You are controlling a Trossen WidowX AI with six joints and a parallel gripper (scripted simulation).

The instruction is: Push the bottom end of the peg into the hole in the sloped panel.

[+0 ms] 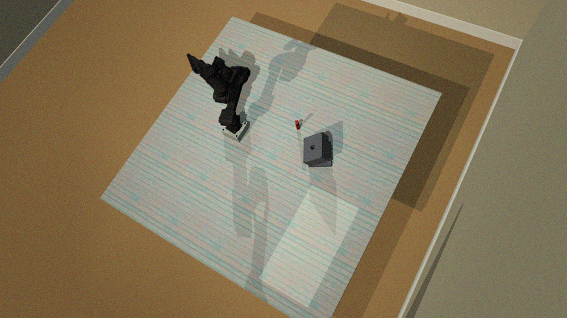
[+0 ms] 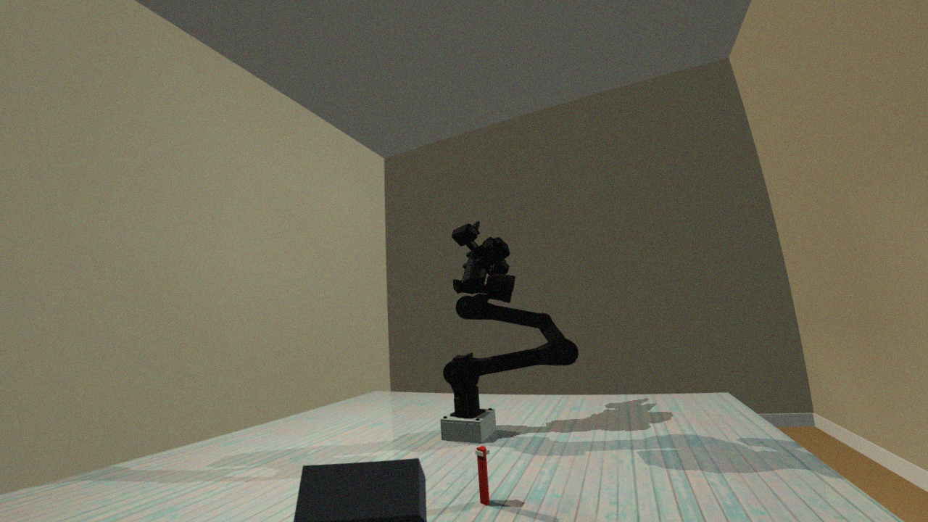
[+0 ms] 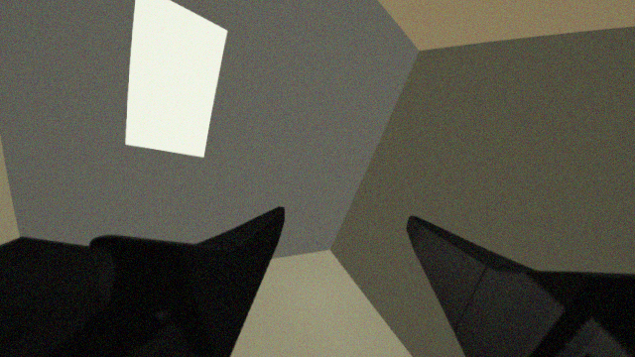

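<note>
The red square peg lies 380 mm ahead of my gripper tip, 160 mm to the left of it and 470 mm below it. Round my gripper tip: sloped panel (540 mm ahead, 90 mm to the left, 460 mm below).
</note>
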